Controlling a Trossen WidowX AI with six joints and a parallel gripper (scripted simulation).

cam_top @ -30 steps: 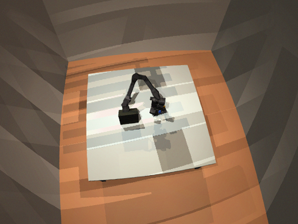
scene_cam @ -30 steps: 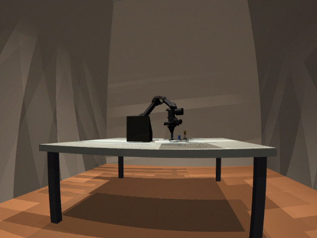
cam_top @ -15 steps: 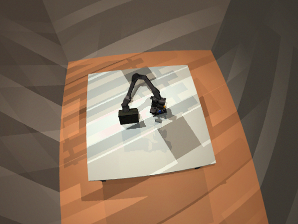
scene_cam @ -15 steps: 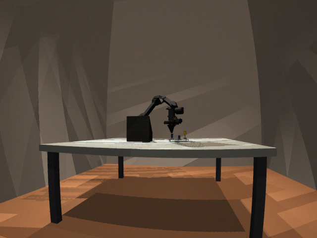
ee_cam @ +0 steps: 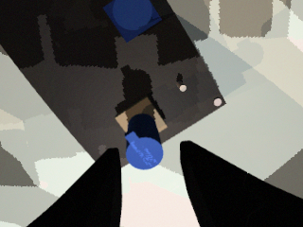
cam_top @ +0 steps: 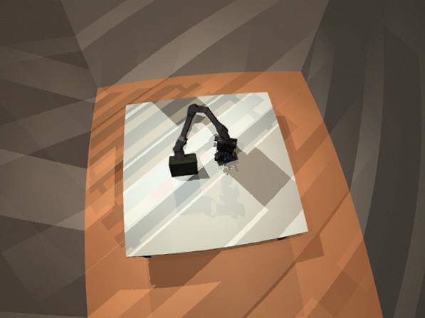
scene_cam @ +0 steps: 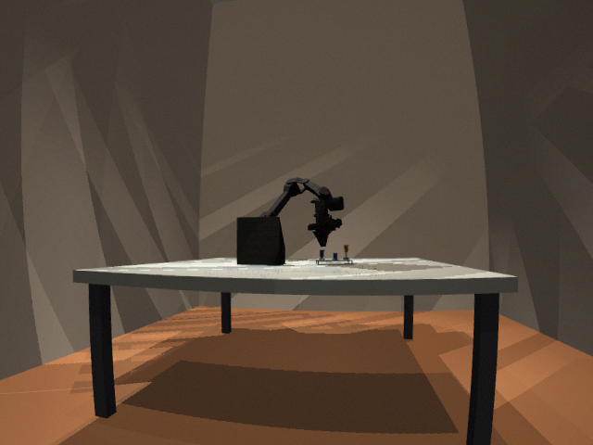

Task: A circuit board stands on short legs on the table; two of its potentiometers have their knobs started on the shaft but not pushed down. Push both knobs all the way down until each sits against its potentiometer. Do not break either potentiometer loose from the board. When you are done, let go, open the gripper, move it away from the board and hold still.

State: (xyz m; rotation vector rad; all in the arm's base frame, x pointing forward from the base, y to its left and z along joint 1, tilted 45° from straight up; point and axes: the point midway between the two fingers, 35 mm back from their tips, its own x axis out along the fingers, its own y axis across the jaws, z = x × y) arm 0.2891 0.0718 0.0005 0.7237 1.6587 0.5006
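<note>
My gripper tip is 30 mm above the blue knob and 10 mm past it. Round my gripper tip: orange knob 100 mm ahead, 30 mm to the left, 10 mm below.
</note>
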